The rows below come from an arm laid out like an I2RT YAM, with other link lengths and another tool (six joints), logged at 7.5 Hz.
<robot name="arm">
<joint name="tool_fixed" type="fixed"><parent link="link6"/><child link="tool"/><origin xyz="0.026 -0.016 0.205" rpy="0.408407 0 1.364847"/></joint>
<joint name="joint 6" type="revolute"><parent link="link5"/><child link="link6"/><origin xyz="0.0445 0 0.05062" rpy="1.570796 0 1.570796"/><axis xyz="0 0 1"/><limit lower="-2.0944" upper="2.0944"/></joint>
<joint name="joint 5" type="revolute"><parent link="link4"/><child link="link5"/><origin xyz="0.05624 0.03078 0.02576" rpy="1.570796 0 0"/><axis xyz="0 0 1"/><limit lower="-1.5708" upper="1.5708"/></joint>
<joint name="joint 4" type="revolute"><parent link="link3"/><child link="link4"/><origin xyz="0.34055 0.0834 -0.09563" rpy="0 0 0"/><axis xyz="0 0 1"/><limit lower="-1.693" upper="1.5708"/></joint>
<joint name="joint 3" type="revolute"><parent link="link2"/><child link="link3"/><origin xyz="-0.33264 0 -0.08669" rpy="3.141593 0 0"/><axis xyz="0 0 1"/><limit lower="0" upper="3.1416"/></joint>
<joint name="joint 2" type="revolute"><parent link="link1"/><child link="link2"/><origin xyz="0.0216 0.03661 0.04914" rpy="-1.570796 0 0"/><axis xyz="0 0 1"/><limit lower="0" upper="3.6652"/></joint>
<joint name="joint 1" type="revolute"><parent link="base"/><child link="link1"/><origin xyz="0 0 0.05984" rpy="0 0 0"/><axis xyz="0 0 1"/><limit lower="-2.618" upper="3.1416"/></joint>
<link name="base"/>
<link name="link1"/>
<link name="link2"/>
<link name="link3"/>
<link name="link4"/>
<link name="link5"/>
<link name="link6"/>
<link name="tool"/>
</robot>
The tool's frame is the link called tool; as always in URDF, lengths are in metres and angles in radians.
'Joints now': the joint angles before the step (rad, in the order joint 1, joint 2, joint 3, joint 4, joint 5, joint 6). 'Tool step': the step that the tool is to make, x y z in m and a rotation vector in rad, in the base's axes. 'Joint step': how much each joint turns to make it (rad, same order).
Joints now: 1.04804, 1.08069, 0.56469, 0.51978, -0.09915, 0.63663
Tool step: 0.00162, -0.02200, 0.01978, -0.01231, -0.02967, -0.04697
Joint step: -0.00234, -0.08914, 0.00861, -0.09604, 0.04449, -0.03215
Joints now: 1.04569, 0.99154, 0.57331, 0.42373, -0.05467, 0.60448
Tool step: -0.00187, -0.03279, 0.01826, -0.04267, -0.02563, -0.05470
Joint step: -0.00476, -0.12321, 0.01792, -0.16639, 0.05026, -0.04328
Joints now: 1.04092, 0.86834, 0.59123, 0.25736, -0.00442, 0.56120
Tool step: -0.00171, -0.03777, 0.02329, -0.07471, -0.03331, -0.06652
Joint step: -0.00241, -0.10980, 0.06231, -0.21784, 0.06690, -0.06378
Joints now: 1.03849, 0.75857, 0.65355, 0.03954, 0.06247, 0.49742
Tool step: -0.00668, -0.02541, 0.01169, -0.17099, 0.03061, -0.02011
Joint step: -0.00146, -0.00642, 0.16440, -0.32934, 0.02717, -0.05730
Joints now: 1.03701, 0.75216, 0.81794, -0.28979, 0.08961, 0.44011
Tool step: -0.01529, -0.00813, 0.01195, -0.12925, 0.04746, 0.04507
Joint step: -0.00004, 0.04804, 0.16374, -0.24851, -0.03607, -0.03685
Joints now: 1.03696, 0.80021, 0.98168, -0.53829, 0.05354, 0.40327
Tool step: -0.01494, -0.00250, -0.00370, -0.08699, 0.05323, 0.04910
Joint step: 0.00101, 0.03896, 0.08764, -0.15012, -0.04477, -0.01758
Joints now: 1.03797, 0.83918, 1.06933, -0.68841, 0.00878, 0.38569
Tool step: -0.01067, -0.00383, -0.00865, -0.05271, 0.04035, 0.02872
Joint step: -0.00032, 0.01495, 0.03295, -0.08395, -0.02936, -0.00667
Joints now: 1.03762, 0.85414, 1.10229, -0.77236, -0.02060, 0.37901
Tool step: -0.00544, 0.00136, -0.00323, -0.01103, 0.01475, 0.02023
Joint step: 0.00059, 0.00414, 0.00541, -0.01838, -0.02052, -0.00386
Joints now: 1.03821, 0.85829, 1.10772, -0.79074, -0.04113, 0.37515
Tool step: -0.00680, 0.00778, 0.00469, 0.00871, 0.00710, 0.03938
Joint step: -0.00056, 0.01112, 0.01588, -0.00157, -0.03968, -0.01150
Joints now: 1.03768, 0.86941, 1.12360, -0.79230, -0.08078, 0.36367
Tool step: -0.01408, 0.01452, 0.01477, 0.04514, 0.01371, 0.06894
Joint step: 0.00075, 0.00985, 0.02419, 0.01712, -0.07643, -0.00395
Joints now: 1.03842, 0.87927, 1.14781, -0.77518, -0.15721, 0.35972
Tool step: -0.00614, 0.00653, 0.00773, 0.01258, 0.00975, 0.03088
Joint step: 0.00011, 0.01432, 0.02409, -0.00422, -0.03409, -0.00194
